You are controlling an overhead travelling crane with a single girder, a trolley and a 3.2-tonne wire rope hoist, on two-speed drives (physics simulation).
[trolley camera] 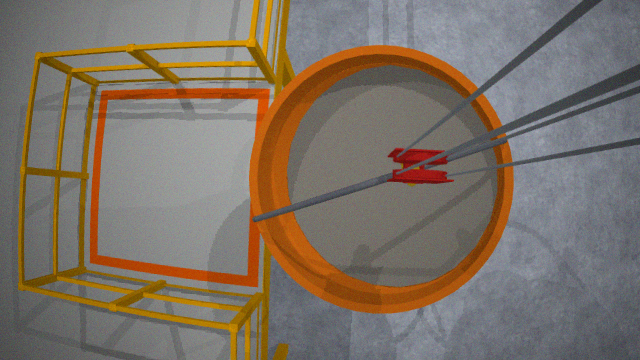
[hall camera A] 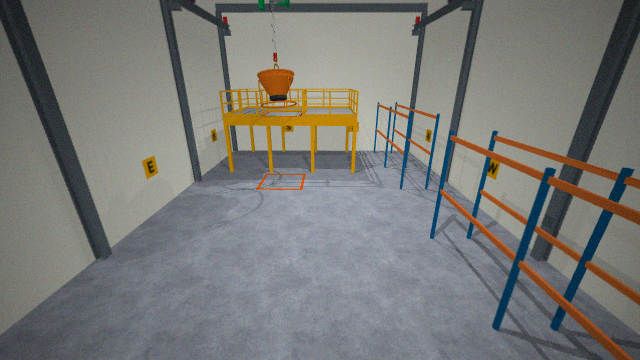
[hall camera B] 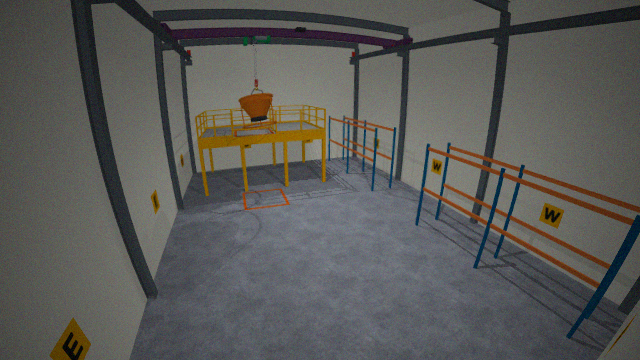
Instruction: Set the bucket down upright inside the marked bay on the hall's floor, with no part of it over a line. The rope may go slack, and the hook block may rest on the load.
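Observation:
The orange bucket (hall camera A: 276, 84) (hall camera B: 256, 106) (trolley camera: 272, 170) hangs about upright, its foot ring at about railing height in hall camera A, high above the floor. My gripper, the hook under the red hook block (hall camera A: 275, 57) (hall camera B: 256, 82) (trolley camera: 420, 166), holds the bucket by its bail; the ropes look taut. The orange outline of the floor bay (hall camera A: 280, 189) (hall camera B: 266, 206) lies in front of the platform; it does not show in the trolley view. There the bucket stands out beside the platform edge, and its rim overlaps that edge in the picture.
The yellow railed platform (hall camera A: 290, 120) (hall camera B: 300, 135) stands close behind the bucket. It carries another orange marked bay (trolley camera: 98, 175). Blue and orange racks (hall camera A: 522, 250) (hall camera B: 489, 220) stand along the W wall. The green trolley (hall camera A: 274, 4) (hall camera B: 257, 40) is above the bucket.

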